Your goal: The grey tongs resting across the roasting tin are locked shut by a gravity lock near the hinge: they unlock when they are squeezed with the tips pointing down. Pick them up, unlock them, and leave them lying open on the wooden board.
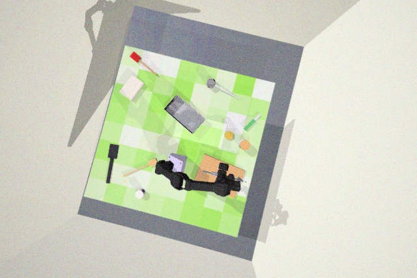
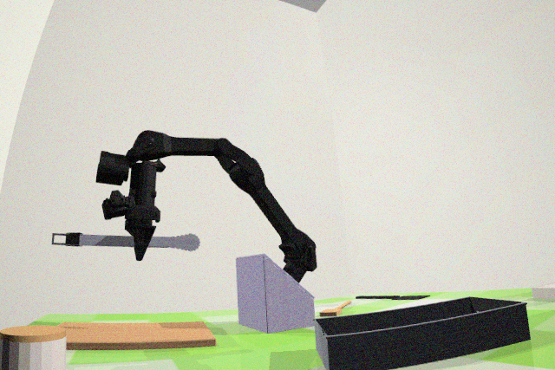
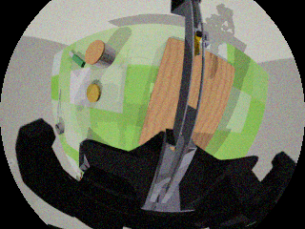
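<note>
Right now the wooden board is 160 mm below my gripper tip, 70 mm behind it and 30 mm to the right of it. The rest, counted from my gripper tip: green-handled tool 450 mm ahead, 160 mm below, 150 mm to the right; white cylinder 540 mm to the left, 410 mm behind, 150 mm below; grey roasting tin 410 mm to the left, 320 mm ahead, 140 mm below.
</note>
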